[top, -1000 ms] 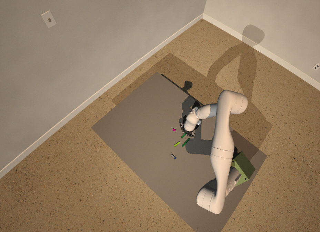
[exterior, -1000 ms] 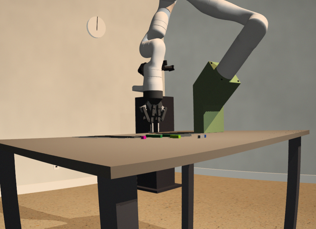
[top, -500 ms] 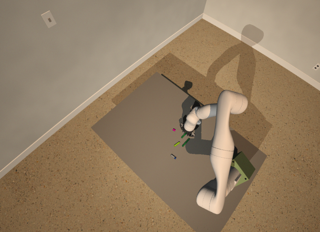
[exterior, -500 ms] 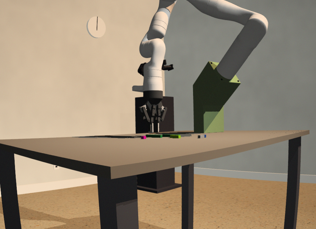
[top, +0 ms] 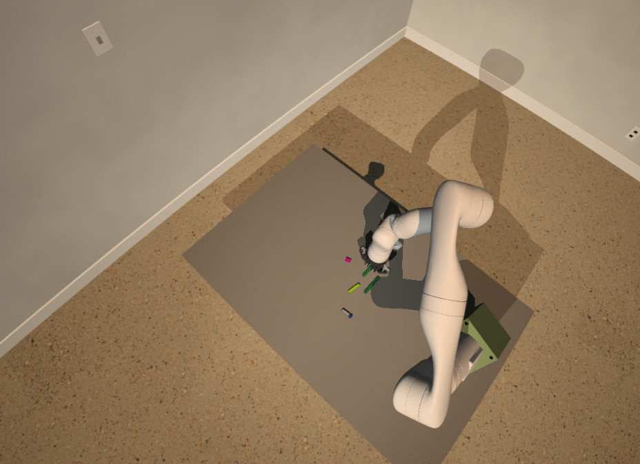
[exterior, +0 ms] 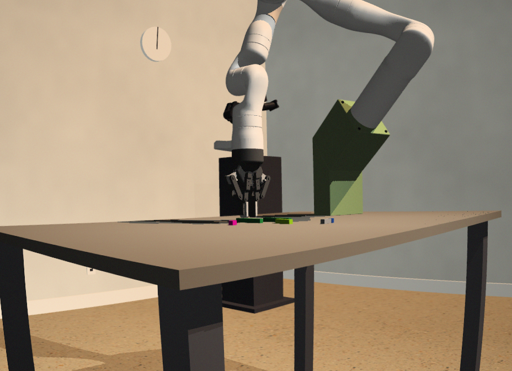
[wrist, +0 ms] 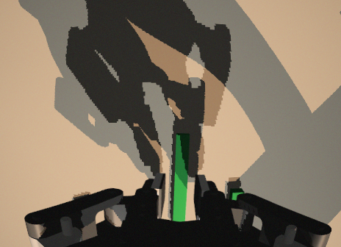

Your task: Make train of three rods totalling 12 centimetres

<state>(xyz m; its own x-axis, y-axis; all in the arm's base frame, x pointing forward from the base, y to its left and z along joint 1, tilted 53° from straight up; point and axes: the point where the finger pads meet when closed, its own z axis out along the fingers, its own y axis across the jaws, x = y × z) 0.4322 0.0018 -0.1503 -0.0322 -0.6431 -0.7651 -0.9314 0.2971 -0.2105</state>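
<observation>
My gripper is now 30 mm above the green rod. Also, from my hand: magenta rod 80 mm ahead, 30 mm to the left, 30 mm below; lime rod 100 mm to the left, 30 mm below; grey rod 190 mm to the left, 40 mm behind, 30 mm below.
</observation>
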